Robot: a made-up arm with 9 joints. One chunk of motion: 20 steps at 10 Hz.
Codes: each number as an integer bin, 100 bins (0 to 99) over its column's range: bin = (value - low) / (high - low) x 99, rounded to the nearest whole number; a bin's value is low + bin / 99 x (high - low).
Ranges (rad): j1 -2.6..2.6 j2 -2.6..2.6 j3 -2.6..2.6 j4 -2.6..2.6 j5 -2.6..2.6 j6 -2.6..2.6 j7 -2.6..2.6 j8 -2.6..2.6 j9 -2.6..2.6
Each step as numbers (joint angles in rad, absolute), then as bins.
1 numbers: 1.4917 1.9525 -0.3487 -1.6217 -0.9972 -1.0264 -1.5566 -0.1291 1.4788
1 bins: 78 87 43 19 31 30 20 47 78
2 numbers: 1.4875 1.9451 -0.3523 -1.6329 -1.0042 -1.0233 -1.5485 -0.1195 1.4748
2 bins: 78 87 43 18 30 30 20 47 78
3 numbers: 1.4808 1.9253 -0.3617 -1.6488 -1.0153 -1.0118 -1.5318 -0.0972 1.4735
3 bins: 78 86 43 18 30 30 20 48 78
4 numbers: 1.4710 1.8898 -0.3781 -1.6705 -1.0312 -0.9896 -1.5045 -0.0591 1.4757
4 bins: 78 85 42 18 30 31 21 48 78
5 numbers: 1.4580 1.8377 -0.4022 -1.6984 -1.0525 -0.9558 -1.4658 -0.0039 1.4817
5 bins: 77 84 42 17 29 31 22 49 78
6 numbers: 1.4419 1.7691 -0.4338 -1.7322 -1.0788 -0.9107 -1.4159 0.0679 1.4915
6 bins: 77 83 41 17 29 32 23 51 78
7 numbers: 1.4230 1.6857 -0.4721 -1.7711 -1.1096 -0.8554 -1.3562 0.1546 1.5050
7 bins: 77 82 41 16 28 33 24 52 78
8 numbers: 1.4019 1.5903 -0.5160 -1.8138 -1.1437 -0.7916 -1.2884 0.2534 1.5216
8 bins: 76 80 40 15 28 34 25 54 78
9 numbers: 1.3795 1.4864 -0.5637 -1.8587 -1.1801 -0.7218 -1.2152 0.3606 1.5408
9 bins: 76 78 39 14 27 36 26 56 79
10 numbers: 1.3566 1.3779 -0.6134 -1.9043 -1.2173 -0.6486 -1.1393 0.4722 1.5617
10 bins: 75 76 38 13 26 37 28 58 79
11 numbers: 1.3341 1.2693 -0.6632 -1.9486 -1.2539 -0.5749 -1.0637 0.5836 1.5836
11 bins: 75 74 37 12 26 39 29 61 80
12 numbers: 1.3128 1.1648 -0.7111 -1.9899 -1.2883 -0.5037 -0.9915 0.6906 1.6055
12 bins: 74 72 36 12 25 40 31 63 80
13 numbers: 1.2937 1.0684 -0.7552 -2.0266 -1.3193 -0.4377 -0.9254 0.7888 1.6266
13 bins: 74 70 35 11 24 41 32 65 80
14 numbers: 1.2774 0.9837 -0.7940 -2.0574 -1.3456 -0.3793 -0.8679 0.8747 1.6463
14 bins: 74 68 34 10 24 42 33 66 81
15 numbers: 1.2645 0.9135 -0.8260 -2.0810 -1.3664 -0.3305 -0.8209 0.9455 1.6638
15 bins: 74 67 34 10 23 43 34 68 81
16 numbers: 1.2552 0.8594 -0.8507 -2.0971 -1.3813 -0.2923 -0.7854 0.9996 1.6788
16 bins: 73 66 33 10 23 44 35 69 81
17 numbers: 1.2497 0.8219 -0.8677 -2.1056 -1.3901 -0.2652 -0.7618 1.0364 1.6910
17 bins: 73 65 33 9 23 44 35 69 82
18 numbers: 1.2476 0.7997 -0.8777 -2.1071 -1.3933 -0.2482 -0.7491 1.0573 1.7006
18 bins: 73 65 33 9 23 45 35 70 82
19 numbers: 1.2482 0.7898 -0.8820 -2.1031 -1.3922 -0.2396 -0.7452 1.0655 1.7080
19 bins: 73 65 33 9 23 45 35 70 82
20 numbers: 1.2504 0.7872 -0.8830 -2.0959 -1.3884 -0.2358 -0.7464 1.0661 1.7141
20 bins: 73 64 33 10 23 45 35 70 82
